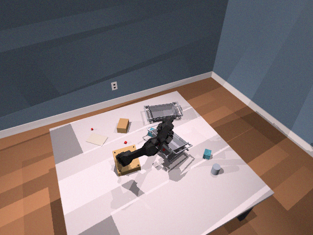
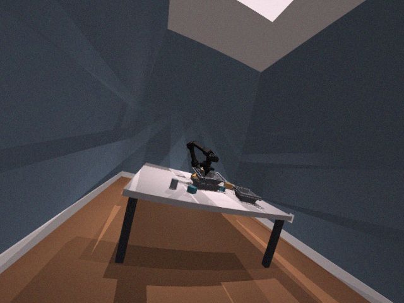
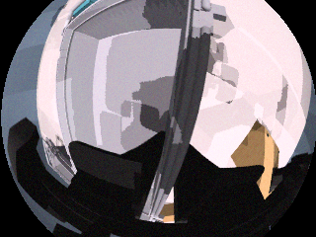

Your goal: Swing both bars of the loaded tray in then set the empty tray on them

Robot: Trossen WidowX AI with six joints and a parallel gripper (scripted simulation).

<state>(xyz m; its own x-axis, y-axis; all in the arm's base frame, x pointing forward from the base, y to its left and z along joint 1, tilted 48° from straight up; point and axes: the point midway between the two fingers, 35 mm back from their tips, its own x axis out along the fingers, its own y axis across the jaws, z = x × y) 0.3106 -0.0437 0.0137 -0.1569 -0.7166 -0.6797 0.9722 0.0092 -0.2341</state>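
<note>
Right now my gripper tip is 70 mm short of the plastic tray, 10 mm to the right of it and 10 mm below it. From my gripper tip the other things lie so: tan block 140 mm behind, 400 mm to the left, 80 mm below; grey cylinder 250 mm ahead, 340 mm to the right, 80 mm below; flat cream card 390 mm behind, 390 mm to the left, 110 mm below.
</note>
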